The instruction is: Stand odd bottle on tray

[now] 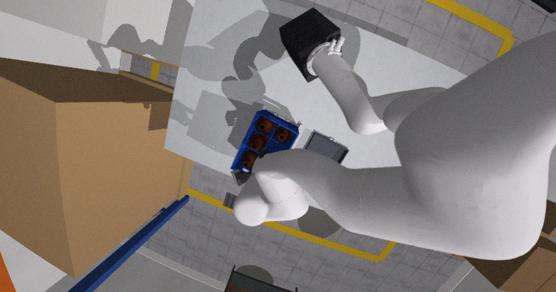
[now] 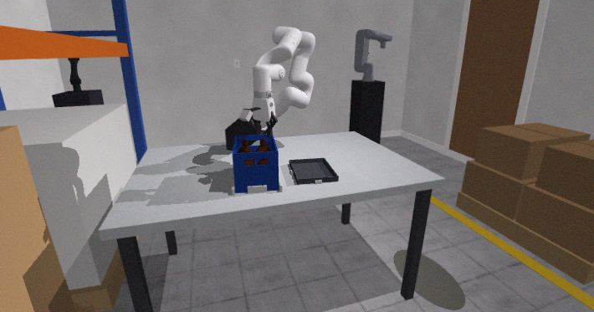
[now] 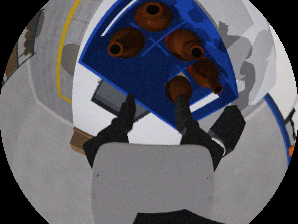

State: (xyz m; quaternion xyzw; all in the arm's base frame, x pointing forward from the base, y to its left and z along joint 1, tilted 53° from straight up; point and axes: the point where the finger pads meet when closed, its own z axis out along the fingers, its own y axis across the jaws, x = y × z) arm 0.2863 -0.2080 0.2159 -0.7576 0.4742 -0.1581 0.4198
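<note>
My gripper is now 140 mm above the blue crate and 40 mm to the left of it. The rest, counted from my hand: dark tray: 230 mm to the left, 210 mm below, 10 mm behind; glass bottle: 140 mm below, 100 mm behind, 80 mm to the right.
</note>
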